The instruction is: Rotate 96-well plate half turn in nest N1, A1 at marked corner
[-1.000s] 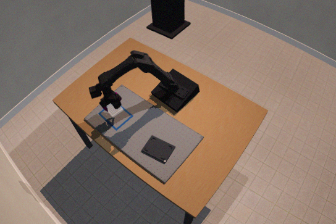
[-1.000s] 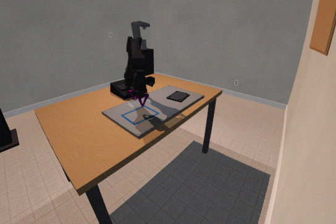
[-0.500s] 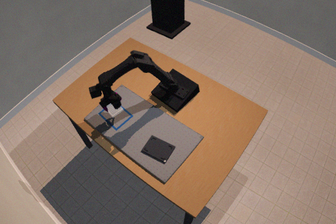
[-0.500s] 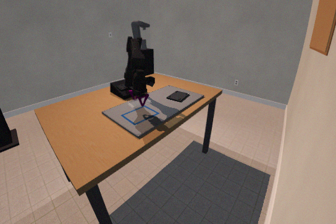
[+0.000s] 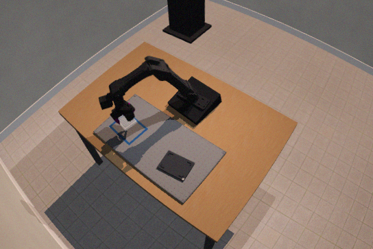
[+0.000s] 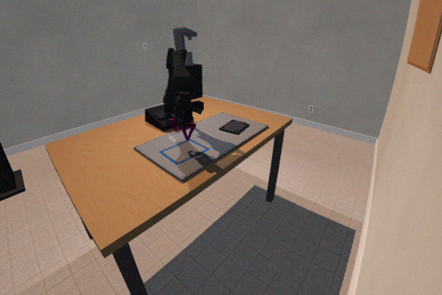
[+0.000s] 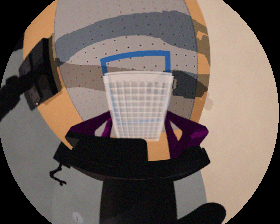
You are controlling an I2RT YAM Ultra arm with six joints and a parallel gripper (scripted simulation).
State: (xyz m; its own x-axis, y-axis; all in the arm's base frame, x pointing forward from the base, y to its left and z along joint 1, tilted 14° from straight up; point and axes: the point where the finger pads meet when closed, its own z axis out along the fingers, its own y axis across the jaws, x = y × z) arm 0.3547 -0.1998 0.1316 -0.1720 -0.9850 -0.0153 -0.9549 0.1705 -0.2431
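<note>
The white 96-well plate lies right at my hand. From my hand the other things lie so: white A1 label: 60 mm ahead, 470 mm to the left, 70 mm below; then dark plate nest N1: 20 mm ahead, 380 mm to the left, 80 mm below.
</note>
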